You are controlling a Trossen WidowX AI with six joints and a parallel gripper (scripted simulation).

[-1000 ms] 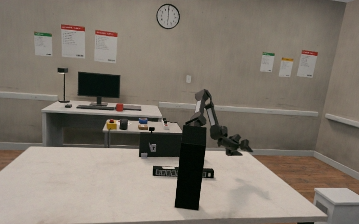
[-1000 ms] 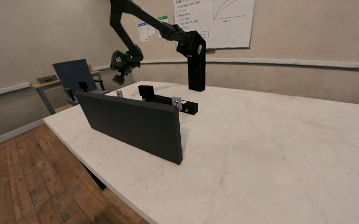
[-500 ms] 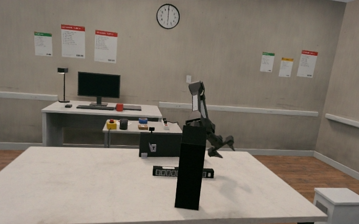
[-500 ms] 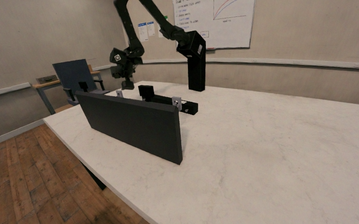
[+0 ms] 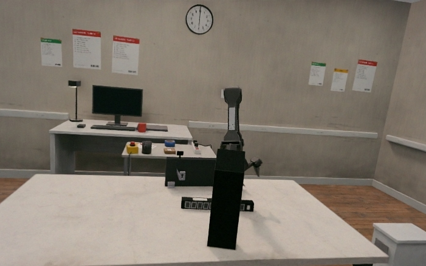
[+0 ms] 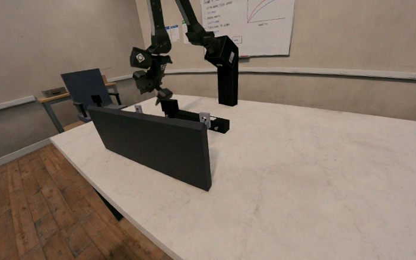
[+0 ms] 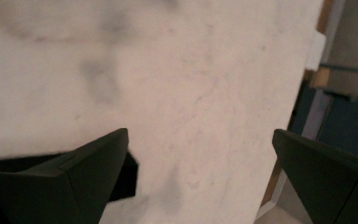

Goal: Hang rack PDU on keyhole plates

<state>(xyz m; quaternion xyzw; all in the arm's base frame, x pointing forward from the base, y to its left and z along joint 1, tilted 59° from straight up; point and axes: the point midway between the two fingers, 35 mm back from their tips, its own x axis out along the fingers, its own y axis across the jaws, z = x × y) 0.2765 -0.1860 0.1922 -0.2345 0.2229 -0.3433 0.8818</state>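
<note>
The rack PDU is 30 mm behind my hand, 160 mm to the left of it and 110 mm below it. Round my hand: dark upright panel (270 mm ahead, 140 mm to the left, 70 mm below).
</note>
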